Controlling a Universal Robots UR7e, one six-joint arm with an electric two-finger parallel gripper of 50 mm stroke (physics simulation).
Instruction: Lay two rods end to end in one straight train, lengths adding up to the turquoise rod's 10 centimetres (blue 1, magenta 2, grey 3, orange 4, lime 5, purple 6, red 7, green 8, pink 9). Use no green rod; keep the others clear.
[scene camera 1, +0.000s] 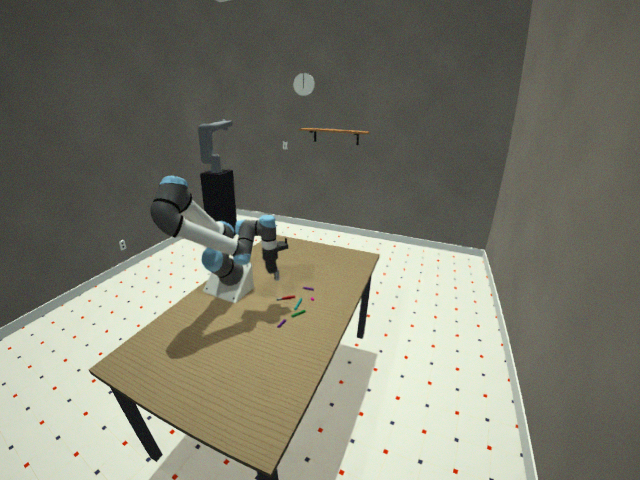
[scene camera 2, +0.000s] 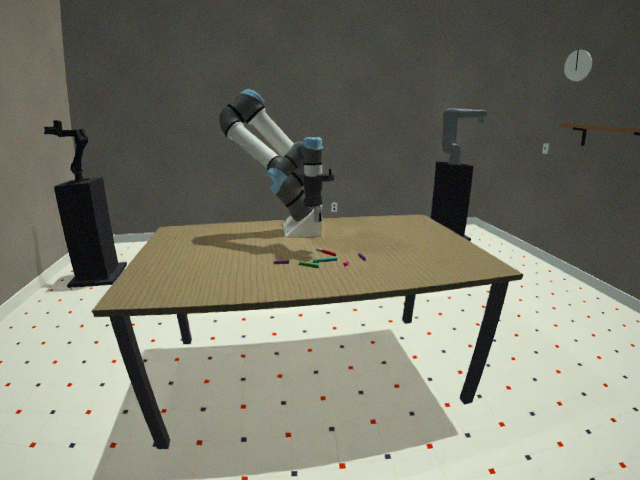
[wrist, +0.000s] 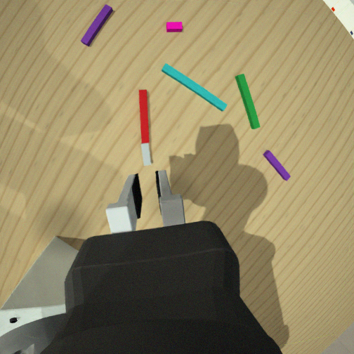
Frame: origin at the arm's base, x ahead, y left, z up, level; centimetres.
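Where they show: gripper, between the fingertips: (scene camera 1: 277, 279) (scene camera 2: 317, 221); arm's base, origin of its link: (scene camera 1: 231, 272) (scene camera 2: 306, 210).
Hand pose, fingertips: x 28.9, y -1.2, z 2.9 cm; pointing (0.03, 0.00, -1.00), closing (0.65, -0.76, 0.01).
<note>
Things, the pixels of their centre, and the offset from my fingertips. Level surfaces: height alone.
- red rod, middle of its body: (scene camera 2: 328, 252) (scene camera 1: 288, 297) dx +4.6, dy +3.7, dz -12.8 cm
- grey rod, middle of its body: (scene camera 2: 319, 249) (scene camera 1: 279, 299) dx +0.5, dy +0.8, dz -12.8 cm
- turquoise rod, middle of its body: (scene camera 2: 325, 260) (scene camera 1: 298, 304) dx +11.7, dy +0.2, dz -12.8 cm
- green rod, middle of its body: (scene camera 2: 308, 264) (scene camera 1: 298, 313) dx +14.7, dy -7.2, dz -12.8 cm
- magenta rod, middle of its body: (scene camera 2: 346, 263) (scene camera 1: 312, 298) dx +17.1, dy +7.2, dz -12.8 cm
- wooden table, height of its surface: dz -13.3 cm
The red rod (scene camera 1: 288, 297) (scene camera 2: 328, 252) (wrist: 144, 117) and the grey rod (scene camera 1: 279, 299) (scene camera 2: 319, 250) (wrist: 146, 154) lie end to end, nearly in one line; in the wrist view their ends appear to touch. The turquoise rod (scene camera 1: 297, 304) (scene camera 2: 325, 260) (wrist: 194, 87) lies apart, slanted, to their right in the wrist view. The green rod (scene camera 1: 298, 313) (scene camera 2: 308, 265) (wrist: 248, 101) lies beyond it. My gripper (scene camera 1: 276, 279) (scene camera 2: 318, 219) (wrist: 148, 185) is partly open and empty, above the table, near the grey rod's free end in the wrist view.
A magenta rod (scene camera 1: 312, 299) (scene camera 2: 346, 263) (wrist: 174, 27) and two purple rods, one (scene camera 1: 308, 288) (scene camera 2: 361, 256) (wrist: 97, 25) near the magenta rod and one (scene camera 1: 281, 323) (scene camera 2: 281, 262) (wrist: 276, 165) near the green rod, lie apart from the train on the wooden table (scene camera 1: 222, 382) (scene camera 2: 206, 284).
</note>
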